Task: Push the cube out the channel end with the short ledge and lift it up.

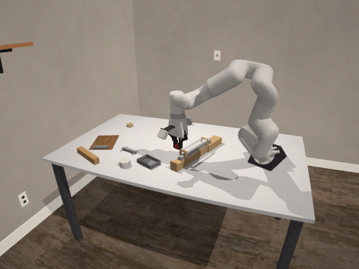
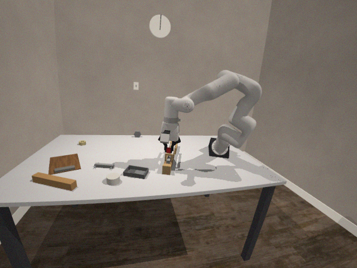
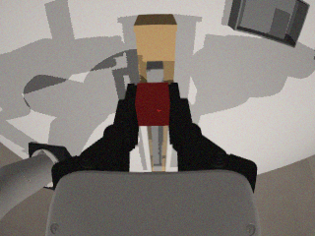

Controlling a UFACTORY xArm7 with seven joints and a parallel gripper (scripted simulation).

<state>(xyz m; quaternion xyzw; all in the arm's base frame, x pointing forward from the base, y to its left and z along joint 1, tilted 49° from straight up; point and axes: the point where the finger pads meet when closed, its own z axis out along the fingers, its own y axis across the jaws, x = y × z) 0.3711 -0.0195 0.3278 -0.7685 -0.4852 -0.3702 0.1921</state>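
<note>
The red cube is 1 cm below my hand. From my hand the other things lie so: wooden block (57 cm ahead, 11 cm to the left, 13 cm below); dark tray (18 cm ahead, 2 cm to the left, 14 cm below); wooden channel (4 cm behind, 15 cm to the right, 9 cm below).
</note>
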